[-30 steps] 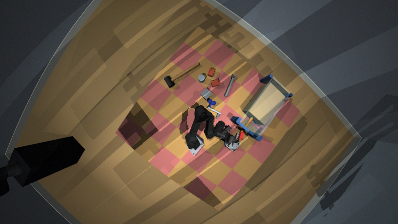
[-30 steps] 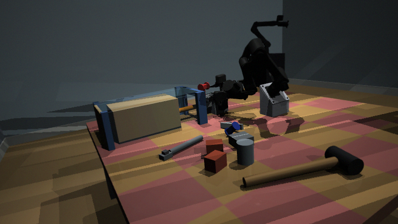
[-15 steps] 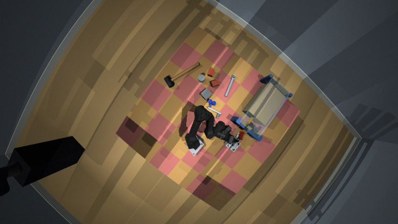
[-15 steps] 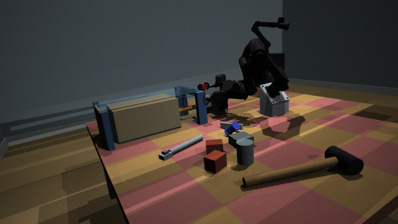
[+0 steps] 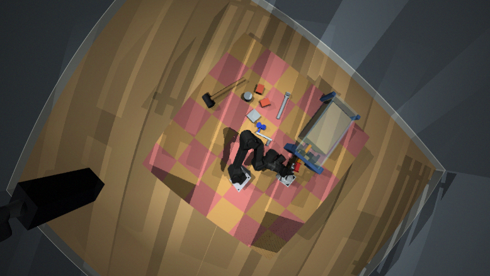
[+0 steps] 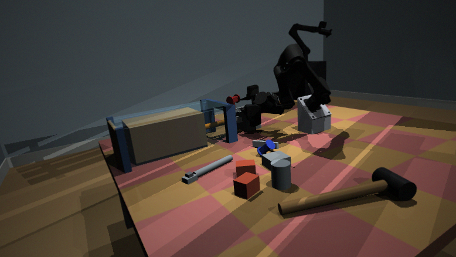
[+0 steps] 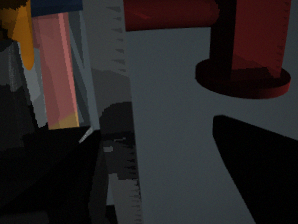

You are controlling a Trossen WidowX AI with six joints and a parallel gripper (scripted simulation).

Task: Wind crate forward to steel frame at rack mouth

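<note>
Now: gripper tip 10 mm to the right of the grey crank arm, 10 mm short of it and 10 mm above it. From my gripper tip the other things lie so: grey winch: 100 mm below, 60 mm behind, 20 mm to the right; blue-knobbed winch handle: 300 mm to the left, 110 mm below, 80 mm ahead; red knob: 50 mm ahead, 20 mm to the left, 20 mm above.
</note>
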